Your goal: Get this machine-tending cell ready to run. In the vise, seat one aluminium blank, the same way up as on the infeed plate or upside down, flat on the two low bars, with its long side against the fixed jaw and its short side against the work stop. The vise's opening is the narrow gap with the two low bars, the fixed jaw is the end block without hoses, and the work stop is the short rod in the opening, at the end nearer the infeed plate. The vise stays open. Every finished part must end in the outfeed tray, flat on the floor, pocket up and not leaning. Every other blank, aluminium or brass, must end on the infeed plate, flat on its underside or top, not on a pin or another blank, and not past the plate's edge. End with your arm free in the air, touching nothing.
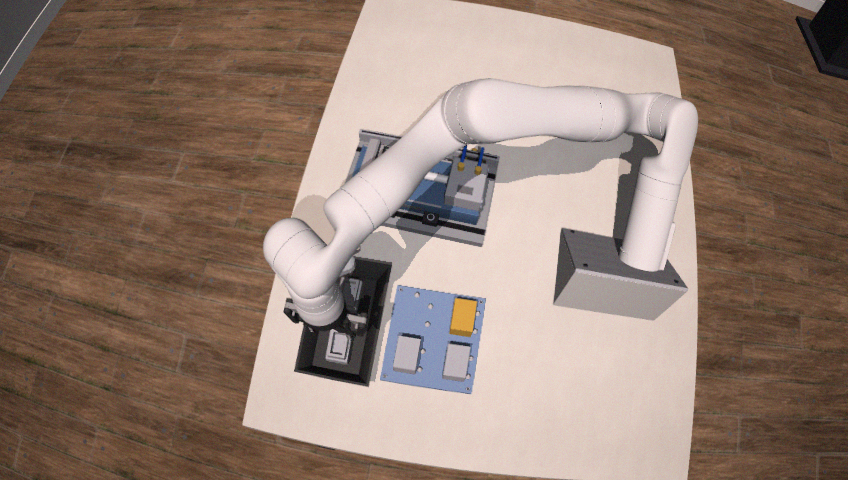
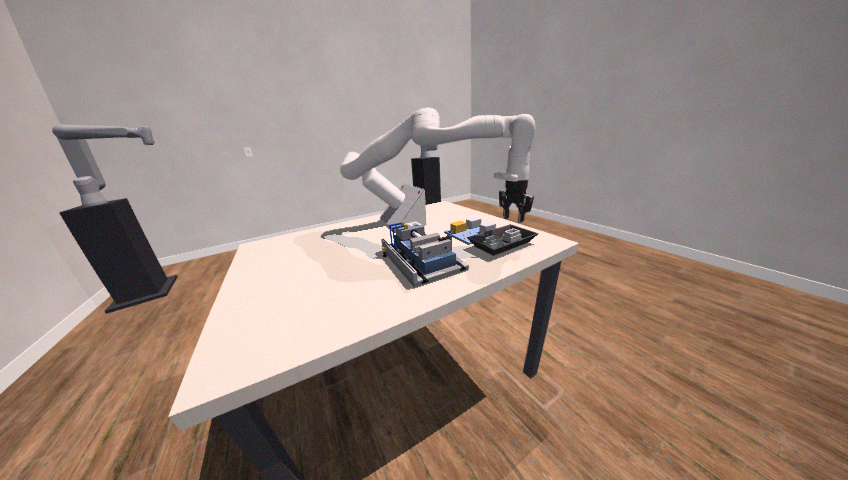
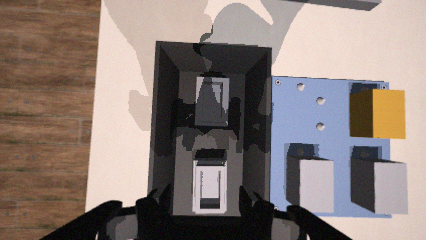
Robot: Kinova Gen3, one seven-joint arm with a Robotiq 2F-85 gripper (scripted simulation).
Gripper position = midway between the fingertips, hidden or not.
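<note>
My gripper (image 1: 332,330), blue vise (image 1: 432,192), hose block (image 1: 467,177). Brass blank (image 1: 462,322). Aluminium blank (image 1: 457,357). Another aluminium blank (image 1: 407,351). Gripper again (image 2: 513,220), with blue vise (image 2: 446,260). Brass blank (image 3: 376,113), plus my gripper (image 3: 205,195).
</note>
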